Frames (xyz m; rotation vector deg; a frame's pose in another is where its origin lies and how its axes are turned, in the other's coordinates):
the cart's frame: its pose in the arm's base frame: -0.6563 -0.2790 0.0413 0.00 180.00 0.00
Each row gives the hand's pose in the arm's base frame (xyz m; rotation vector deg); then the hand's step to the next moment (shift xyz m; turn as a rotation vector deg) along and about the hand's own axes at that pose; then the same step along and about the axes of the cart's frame.
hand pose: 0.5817 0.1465 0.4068 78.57 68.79 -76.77
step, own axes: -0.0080 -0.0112 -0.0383 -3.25 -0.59 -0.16
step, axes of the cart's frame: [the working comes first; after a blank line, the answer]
step, axes of the arm's base frame: -0.0039 0.0390 0.0109 -0.44 0.03 3.28

0.0039 0.0390 -0.0109 0.44 0.03 -3.28
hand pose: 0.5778 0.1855 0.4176 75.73 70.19 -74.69
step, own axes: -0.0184 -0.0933 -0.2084 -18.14 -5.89 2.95
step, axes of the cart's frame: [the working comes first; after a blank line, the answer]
step, axes of the arm's base frame: -0.0662 0.2166 0.0343 -5.48 -3.32 18.21

0.0662 0.2166 -0.0343 5.48 -3.32 -18.21
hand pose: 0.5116 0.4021 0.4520 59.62 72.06 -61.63
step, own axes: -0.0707 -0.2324 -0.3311 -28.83 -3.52 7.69
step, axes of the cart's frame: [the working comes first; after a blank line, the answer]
step, axes of the arm's base frame: -0.2932 0.2822 0.0553 -2.39 -7.09 29.10

0.2932 0.2822 -0.0553 2.39 -7.09 -29.10
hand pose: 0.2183 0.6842 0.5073 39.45 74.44 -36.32
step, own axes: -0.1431 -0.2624 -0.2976 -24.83 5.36 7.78
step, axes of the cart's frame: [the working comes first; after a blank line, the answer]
step, axes of the arm's base frame: -0.4102 0.0616 0.0762 5.02 -1.55 26.04

0.4102 0.0616 -0.0762 -5.02 -1.55 -26.04
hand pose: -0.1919 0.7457 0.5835 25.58 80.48 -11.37
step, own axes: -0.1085 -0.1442 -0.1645 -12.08 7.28 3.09
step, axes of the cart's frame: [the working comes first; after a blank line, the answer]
step, axes of the arm's base frame: -0.2235 -0.0755 0.0632 3.65 3.75 13.46

0.2235 -0.0755 -0.0632 -3.65 3.75 -13.46
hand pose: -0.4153 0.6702 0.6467 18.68 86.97 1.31
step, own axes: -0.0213 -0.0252 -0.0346 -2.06 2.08 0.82
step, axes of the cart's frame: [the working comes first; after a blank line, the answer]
step, axes of the arm's base frame: -0.0399 -0.0219 0.0145 1.07 1.38 2.49

0.0399 -0.0219 -0.0145 -1.07 1.38 -2.49
